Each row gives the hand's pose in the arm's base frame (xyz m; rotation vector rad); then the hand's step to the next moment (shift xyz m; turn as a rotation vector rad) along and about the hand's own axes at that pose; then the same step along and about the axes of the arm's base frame.
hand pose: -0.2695 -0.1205 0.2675 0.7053 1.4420 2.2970
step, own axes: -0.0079 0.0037 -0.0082 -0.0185 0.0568 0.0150
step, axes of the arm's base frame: 0.0017 -0.0118 -0.0014 0.0225 -0.0230 0.0525
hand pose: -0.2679 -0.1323 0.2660 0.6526 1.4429 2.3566
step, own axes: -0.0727 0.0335 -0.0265 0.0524 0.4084 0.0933
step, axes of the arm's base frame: 0.0474 -0.0697 0.0034 -0.0034 -0.0883 0.4128
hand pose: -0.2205 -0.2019 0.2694 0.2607 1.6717 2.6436
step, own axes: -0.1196 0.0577 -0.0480 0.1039 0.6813 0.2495
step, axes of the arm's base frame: 0.1161 -0.0789 0.0151 -0.0086 -0.0615 0.7303
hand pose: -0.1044 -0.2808 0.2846 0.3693 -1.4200 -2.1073
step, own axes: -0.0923 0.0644 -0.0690 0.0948 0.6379 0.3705
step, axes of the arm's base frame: 0.1290 -0.0155 0.0236 -0.0769 0.0475 0.7382
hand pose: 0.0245 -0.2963 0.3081 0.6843 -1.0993 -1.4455
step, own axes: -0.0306 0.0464 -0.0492 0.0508 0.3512 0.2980
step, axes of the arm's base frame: 0.0691 0.0210 0.0173 -0.1253 0.0506 0.4432
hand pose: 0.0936 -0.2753 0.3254 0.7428 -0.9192 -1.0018
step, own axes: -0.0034 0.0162 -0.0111 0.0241 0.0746 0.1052
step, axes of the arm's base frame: 0.0151 0.0102 0.0081 -0.0609 -0.0059 0.1161
